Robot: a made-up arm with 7 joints.
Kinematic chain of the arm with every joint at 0, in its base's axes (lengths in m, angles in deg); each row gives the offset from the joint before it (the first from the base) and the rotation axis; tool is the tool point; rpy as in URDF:
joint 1: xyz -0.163 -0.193 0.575 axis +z
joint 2: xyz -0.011 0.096 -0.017 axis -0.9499 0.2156 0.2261
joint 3: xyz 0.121 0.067 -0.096 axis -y
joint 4: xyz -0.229 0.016 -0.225 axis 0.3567 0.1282 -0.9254
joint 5: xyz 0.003 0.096 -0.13 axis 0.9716 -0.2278 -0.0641
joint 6: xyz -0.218 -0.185 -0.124 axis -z
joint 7: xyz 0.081 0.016 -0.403 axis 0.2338 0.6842 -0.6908
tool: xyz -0.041 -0.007 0.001 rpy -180 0 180
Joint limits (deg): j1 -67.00..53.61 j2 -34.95..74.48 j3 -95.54..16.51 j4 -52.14..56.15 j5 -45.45..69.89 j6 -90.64..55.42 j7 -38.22..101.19
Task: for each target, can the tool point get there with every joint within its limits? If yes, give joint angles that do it. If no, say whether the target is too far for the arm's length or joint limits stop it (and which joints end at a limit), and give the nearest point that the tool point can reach.
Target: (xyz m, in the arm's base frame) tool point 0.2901 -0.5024 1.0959
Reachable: no: joint limits stop it (at a limit: joint 1, joint 2, joint 5, joint 6, joint 7) | nearest point 0.1909 -0.5149 0.9108 | short by 0.210 m
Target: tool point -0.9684 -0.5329 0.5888
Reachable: yes | joints 40.92 -14.91 -75.35 6.87 10.69 28.99 53.73
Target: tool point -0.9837 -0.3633 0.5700
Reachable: yes | joints 16.44 -11.04 -76.40 -16.90 2.95 -35.82 14.55
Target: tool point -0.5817 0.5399 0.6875
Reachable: yes | joints -47.79 35.62 -70.96 30.13 -8.18 36.54 35.83
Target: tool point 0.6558 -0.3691 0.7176
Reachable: no: joint limits stop it (at a limit: joint 1, joint 2, joint 3, joint 6, joint 7) | nearest point 0.5683 -0.3763 0.6432 | short by 0.115 m
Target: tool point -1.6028 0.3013 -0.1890
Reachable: no: too far | nearest point -1.1405 0.1815 0.0031 | short by 0.515 m
